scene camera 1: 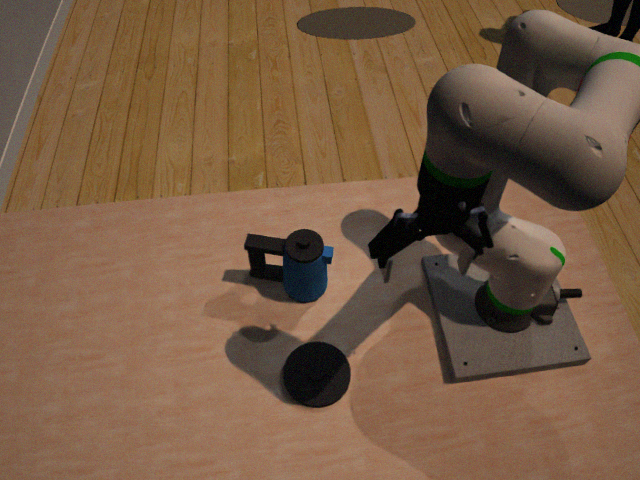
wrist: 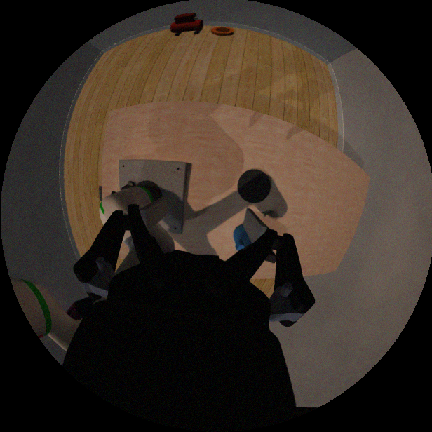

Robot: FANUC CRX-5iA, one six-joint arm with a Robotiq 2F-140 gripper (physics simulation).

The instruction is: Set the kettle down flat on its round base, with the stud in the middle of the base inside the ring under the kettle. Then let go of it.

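The blue kettle [scene camera 1: 305, 276] [wrist: 240, 236] with a black lid and black handle stands upright on the table, apart from its base and farther back in the scene view. Its handle points left and its small spout right. In the wrist view a finger hides part of it. The round black base [scene camera 1: 316, 374] [wrist: 254, 185] lies flat on the table, partly in shadow; its stud cannot be made out. The ring under the kettle is hidden. My gripper [scene camera 1: 424, 266] [wrist: 205, 210] is wide open and empty, above the table to the right of the kettle in the scene view.
The grey mounting plate [scene camera 1: 516, 356] [wrist: 170, 175] with the robot's foot is on the right of the table [scene camera 1: 129, 413] [wrist: 310, 175] in the scene view. The arm's shadow falls between plate and base. A red object [wrist: 187, 24] and an orange ring-shaped object [wrist: 222, 27] are far off on the floor.
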